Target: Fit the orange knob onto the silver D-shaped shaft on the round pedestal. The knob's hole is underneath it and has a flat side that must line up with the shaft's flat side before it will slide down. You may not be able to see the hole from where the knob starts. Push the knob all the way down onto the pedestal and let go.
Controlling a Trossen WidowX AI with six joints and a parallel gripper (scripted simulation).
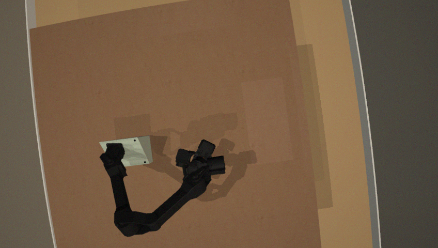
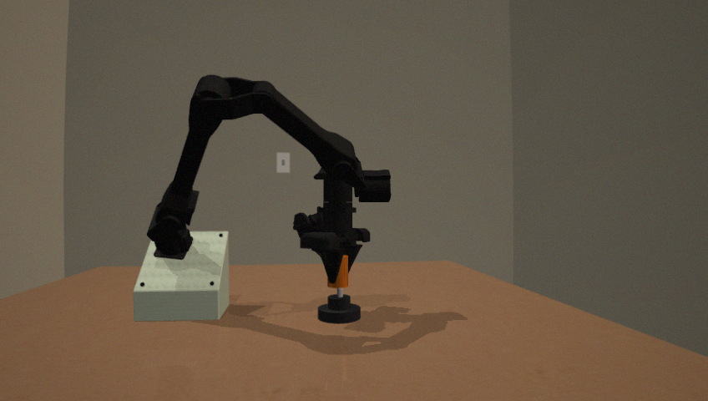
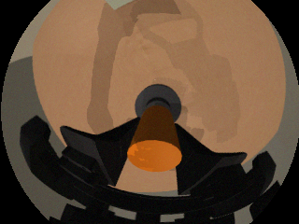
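The orange knob lies 30 mm above my gripper tip. Round my gripper tip: black round pedestal (40 mm below).
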